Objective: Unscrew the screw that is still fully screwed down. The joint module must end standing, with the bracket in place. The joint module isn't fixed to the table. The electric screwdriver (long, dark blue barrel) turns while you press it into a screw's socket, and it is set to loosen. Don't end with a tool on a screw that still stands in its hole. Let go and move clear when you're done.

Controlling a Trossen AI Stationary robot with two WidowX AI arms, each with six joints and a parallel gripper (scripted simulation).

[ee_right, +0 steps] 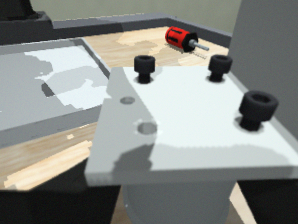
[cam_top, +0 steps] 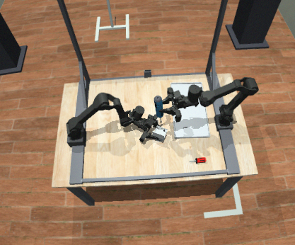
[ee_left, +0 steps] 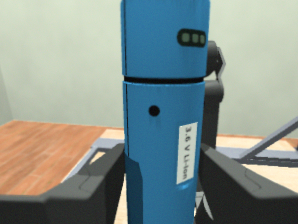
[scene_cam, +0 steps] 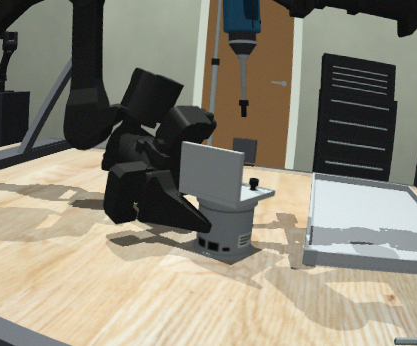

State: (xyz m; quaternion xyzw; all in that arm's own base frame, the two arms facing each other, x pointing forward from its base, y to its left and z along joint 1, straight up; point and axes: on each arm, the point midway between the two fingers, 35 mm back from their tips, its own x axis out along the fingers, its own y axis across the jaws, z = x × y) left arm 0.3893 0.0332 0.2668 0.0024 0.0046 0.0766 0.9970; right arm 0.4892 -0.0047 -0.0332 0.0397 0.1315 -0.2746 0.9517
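The grey joint module is 1 cm ahead of my right hand, 2 cm to the left of it and 1 cm below it. Round my right hand: l-shaped bracket 2 cm ahead, 2 cm to the left, 3 cm above; black screw 1 cm ahead, 5 cm to the left, 3 cm above; white tray 16 cm behind, 24 cm to the left, 3 cm below.
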